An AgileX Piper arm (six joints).
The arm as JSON. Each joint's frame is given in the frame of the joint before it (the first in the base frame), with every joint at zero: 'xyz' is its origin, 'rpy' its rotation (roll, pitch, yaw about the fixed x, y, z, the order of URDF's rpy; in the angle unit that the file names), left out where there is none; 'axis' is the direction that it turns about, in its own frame. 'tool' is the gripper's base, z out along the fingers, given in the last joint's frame.
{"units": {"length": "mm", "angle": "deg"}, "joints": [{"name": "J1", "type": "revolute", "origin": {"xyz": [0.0, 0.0, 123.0]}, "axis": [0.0, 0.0, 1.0]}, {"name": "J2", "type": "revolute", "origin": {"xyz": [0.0, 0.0, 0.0], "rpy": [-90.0, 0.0, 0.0]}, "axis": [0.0, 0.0, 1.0]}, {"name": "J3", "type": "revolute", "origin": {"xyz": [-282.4, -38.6, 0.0]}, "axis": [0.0, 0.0, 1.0]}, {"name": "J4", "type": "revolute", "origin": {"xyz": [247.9, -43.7, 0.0], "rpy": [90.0, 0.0, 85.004]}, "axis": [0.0, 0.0, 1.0]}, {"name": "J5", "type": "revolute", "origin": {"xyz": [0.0, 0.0, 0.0], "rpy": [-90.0, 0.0, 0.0]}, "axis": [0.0, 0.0, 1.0]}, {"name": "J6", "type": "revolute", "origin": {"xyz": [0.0, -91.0, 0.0], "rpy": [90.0, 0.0, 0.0]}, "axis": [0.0, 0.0, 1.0]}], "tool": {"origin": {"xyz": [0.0, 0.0, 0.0]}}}
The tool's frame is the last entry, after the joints.
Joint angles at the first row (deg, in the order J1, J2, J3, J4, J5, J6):
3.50 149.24 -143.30 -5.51 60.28 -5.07
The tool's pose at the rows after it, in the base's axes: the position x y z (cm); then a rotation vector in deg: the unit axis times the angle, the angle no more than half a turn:
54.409, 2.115, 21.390, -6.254, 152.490, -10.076
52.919, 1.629, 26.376, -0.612, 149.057, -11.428
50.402, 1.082, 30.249, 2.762, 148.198, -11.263
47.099, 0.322, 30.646, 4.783, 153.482, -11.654
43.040, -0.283, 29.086, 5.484, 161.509, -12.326
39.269, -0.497, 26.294, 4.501, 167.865, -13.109
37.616, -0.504, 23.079, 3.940, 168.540, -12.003
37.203, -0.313, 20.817, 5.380, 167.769, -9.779
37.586, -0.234, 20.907, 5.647, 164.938, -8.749
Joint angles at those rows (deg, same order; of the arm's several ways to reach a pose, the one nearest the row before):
3.50 145.99 -146.35 -8.24 68.48 0.00
3.44 139.97 -145.19 -10.40 70.21 3.87
3.06 131.49 -137.70 -10.83 70.50 6.01
2.32 122.62 -123.43 -10.65 70.50 7.19
1.65 114.37 -107.12 -10.20 70.51 7.49
1.45 108.20 -91.77 -10.20 67.69 7.50
1.30 106.20 -81.43 -9.92 59.91 8.18
1.28 106.51 -76.50 -8.98 53.77 9.56
1.28 106.40 -76.32 -8.77 50.80 9.91

